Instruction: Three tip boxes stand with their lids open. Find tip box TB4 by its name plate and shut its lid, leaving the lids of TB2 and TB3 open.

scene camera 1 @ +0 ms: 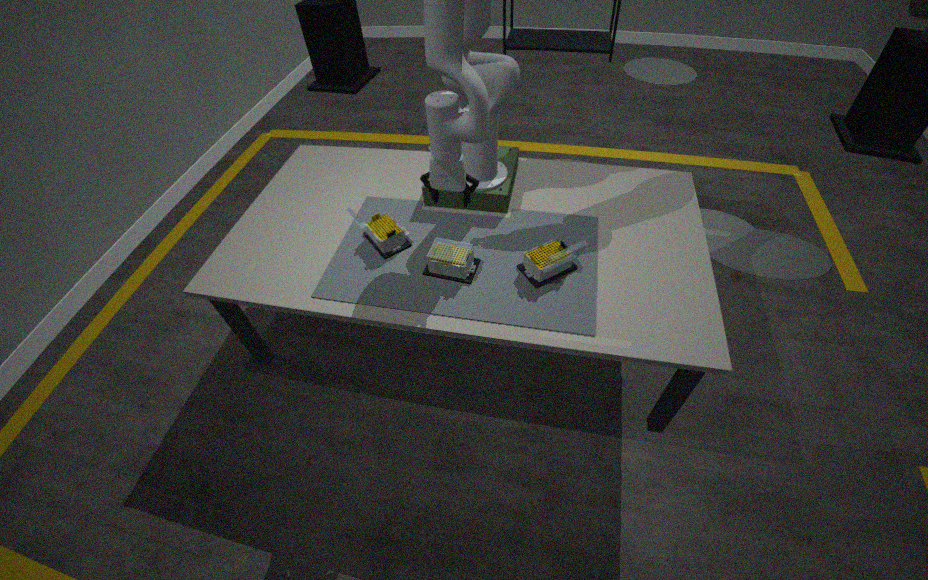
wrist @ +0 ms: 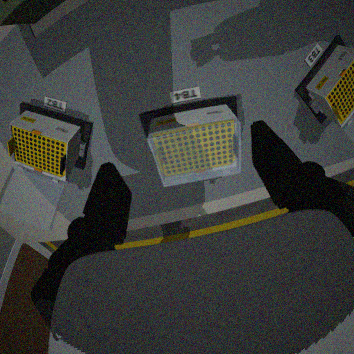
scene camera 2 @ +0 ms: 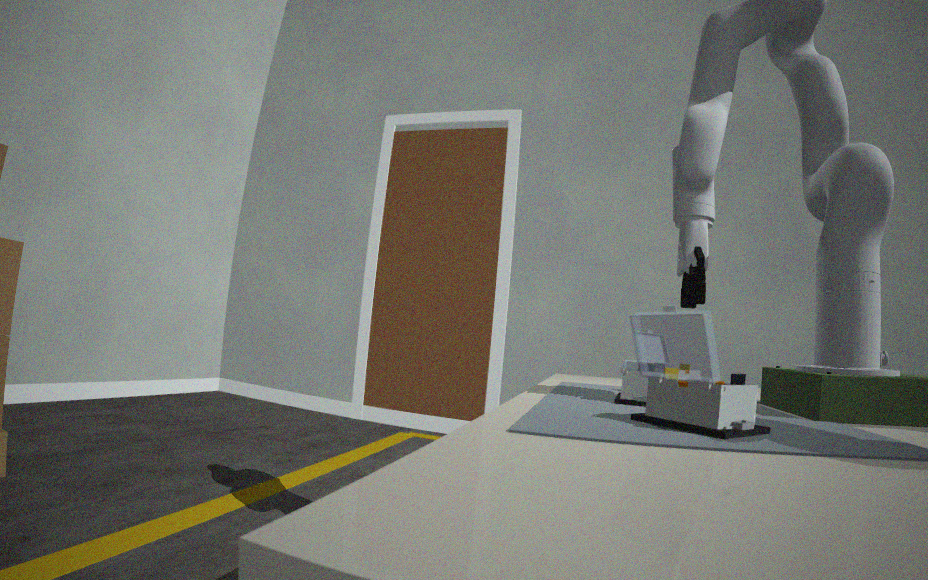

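Tip box TB4 (scene camera 1: 450,258) (wrist: 195,145), named by its plate (wrist: 186,94), is the middle box. Its clear lid lies down over the yellow rack, looking shut. TB2 (scene camera 1: 383,231) (wrist: 39,151), at the left in scene camera 1, has its clear lid (wrist: 31,200) open. TB3 (scene camera 1: 546,259) (scene camera 2: 684,403) (wrist: 341,97), at the right, has its lid (scene camera 1: 573,250) (scene camera 2: 677,341) standing open; that lid is outside the wrist view. My gripper (scene camera 1: 451,199) (scene camera 2: 692,305) (wrist: 184,159) is open and empty, above the boxes and on the base side of TB4 in scene camera 1.
The boxes stand on a grey-blue mat (scene camera 1: 492,311) on the pale table (scene camera 1: 656,287). The arm's green base block (scene camera 1: 503,196) (scene camera 2: 845,400) is at the table's back. Part of another white box (scene camera 2: 633,384) shows behind TB3 in scene camera 2.
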